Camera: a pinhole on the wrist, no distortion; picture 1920 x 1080 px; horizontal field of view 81.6 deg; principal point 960.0 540.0 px. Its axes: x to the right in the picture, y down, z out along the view. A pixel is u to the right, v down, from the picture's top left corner.
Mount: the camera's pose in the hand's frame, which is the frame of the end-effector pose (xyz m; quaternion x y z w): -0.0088 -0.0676 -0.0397 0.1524 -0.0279 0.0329 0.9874
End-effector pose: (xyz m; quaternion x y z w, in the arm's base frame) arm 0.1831 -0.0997 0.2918 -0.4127 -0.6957 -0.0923 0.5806
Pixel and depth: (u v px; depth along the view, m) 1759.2 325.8 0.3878
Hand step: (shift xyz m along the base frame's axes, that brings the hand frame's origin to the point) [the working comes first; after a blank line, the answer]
In the camera's frame: 0.2787 -0.0747 0.3878

-0.3980 0.1633 0.2110
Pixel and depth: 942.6 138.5 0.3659
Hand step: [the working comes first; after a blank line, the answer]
In the camera's frame: -0.0057 -0.1321 0.3659

-0.4044 -0.0421 0.0050
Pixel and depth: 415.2 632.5 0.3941
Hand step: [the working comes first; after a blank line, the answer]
In the camera's frame: -0.1931 0.0328 0.3941

-0.3603 -0.0082 -0.2399
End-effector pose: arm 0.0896 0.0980 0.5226 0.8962 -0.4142 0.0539 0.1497
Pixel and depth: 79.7 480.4 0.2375
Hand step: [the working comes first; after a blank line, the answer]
In the camera's frame: -0.1880 -0.0127 0.2375

-0.0156 0.1955 -0.2434
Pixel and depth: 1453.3 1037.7 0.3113
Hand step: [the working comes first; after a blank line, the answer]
In the camera's frame: 0.1381 0.1393 0.3113

0.0759 -0.1589 -0.2735
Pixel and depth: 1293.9 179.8 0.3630
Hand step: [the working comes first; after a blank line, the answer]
In the camera's frame: 0.1090 -0.1176 0.3630

0.2671 0.0195 -0.3068
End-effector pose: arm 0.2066 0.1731 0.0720 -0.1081 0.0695 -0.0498 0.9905
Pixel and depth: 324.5 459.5 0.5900
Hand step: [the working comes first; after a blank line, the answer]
In the camera's frame: -0.3371 -0.0427 0.5900

-0.3160 -0.1544 0.5855
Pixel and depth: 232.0 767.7 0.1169
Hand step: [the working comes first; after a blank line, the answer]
In the camera's frame: -0.0765 0.0239 0.1169

-0.0868 -0.0564 0.1017
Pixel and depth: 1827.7 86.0 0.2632
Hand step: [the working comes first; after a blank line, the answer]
In the camera's frame: 0.2053 -0.1074 0.2632

0.1976 -0.2132 0.2140
